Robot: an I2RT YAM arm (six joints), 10 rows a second.
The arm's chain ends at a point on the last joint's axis. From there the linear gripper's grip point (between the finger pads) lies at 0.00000 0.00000 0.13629 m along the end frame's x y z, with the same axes.
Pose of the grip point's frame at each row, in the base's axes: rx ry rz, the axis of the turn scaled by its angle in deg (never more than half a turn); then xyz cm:
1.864, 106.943, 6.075, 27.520, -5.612, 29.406
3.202, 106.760, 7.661, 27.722, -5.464, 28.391
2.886, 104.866, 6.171, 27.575, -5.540, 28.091
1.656, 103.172, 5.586, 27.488, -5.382, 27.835
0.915, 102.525, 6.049, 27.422, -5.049, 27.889
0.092, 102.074, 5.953, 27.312, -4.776, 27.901
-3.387, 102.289, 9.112, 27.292, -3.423, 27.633
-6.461, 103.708, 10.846, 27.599, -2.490, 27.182
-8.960, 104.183, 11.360, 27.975, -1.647, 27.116
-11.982, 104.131, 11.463, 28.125, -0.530, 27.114
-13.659, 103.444, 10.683, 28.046, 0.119, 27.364
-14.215, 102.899, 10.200, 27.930, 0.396, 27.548
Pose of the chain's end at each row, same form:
1.864, 106.943, 6.075, 14.501, -6.384, 33.364
3.202, 106.760, 7.661, 14.696, -6.332, 32.304
2.886, 104.866, 6.171, 14.416, -6.185, 31.579
1.656, 103.172, 5.586, 14.233, -6.075, 30.930
0.915, 102.525, 6.049, 14.142, -5.908, 30.829
0.092, 102.074, 5.953, 14.015, -5.724, 30.736
-3.387, 102.289, 9.112, 14.107, -5.330, 30.510
-6.461, 103.708, 10.846, 14.609, -5.062, 30.405
-8.960, 104.183, 11.360, 15.105, -4.607, 30.485
-11.982, 104.131, 11.463, 15.365, -3.876, 30.539
-13.659, 103.444, 10.683, 15.283, -3.317, 30.688
-14.215, 102.899, 10.200, 15.141, -3.041, 30.769

